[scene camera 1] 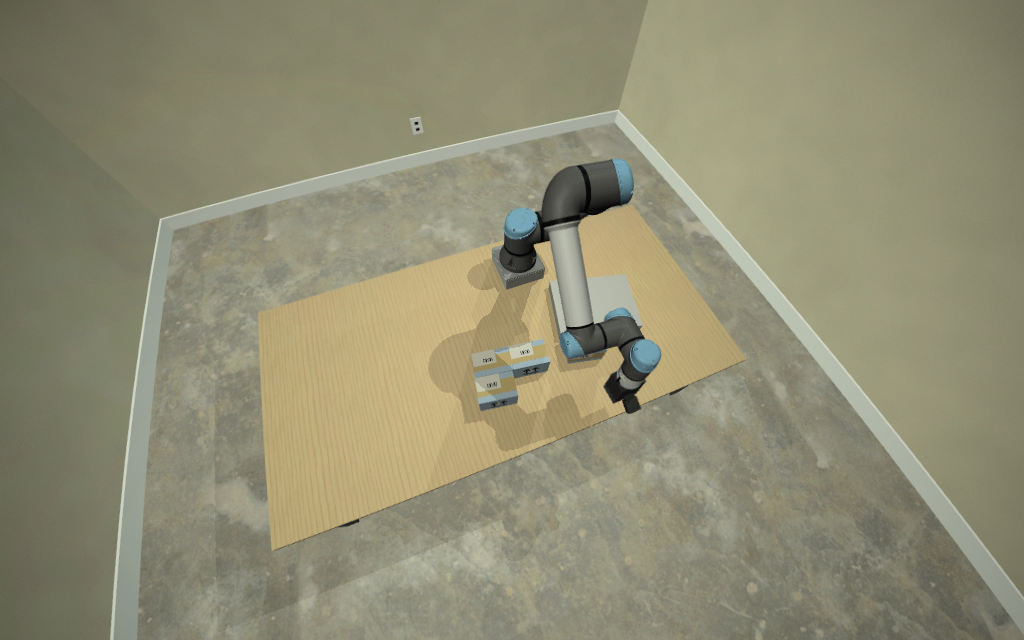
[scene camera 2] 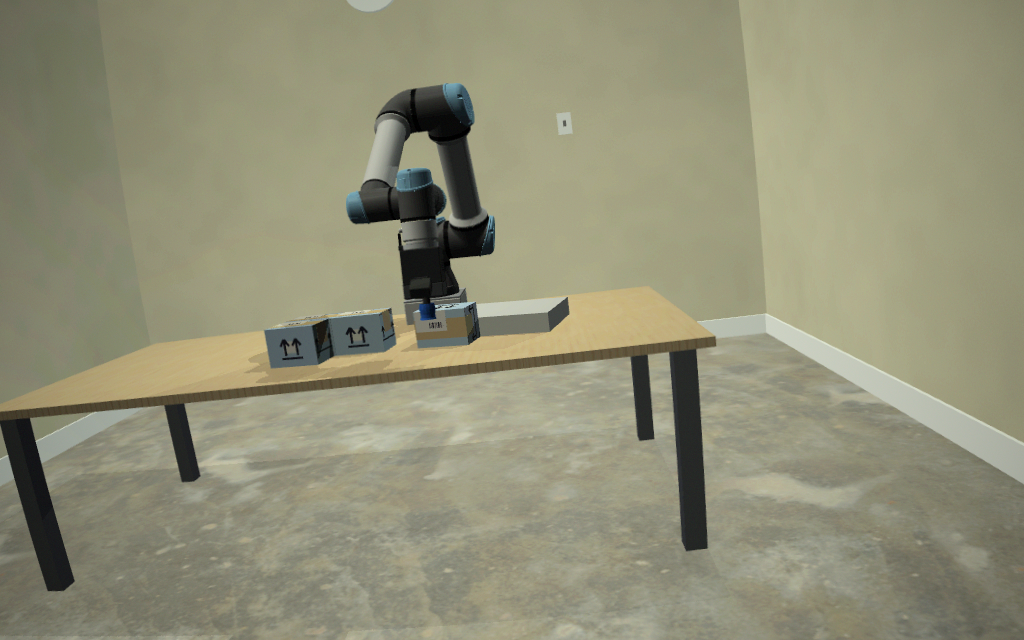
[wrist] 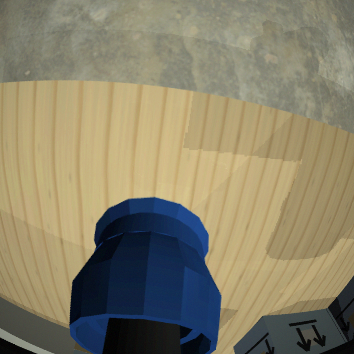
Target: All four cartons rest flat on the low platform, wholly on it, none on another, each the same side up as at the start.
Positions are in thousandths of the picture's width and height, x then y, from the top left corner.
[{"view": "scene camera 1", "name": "low grey platform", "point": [593,459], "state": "on the table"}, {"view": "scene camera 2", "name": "low grey platform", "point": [526,493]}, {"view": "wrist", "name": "suction cup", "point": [419,742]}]
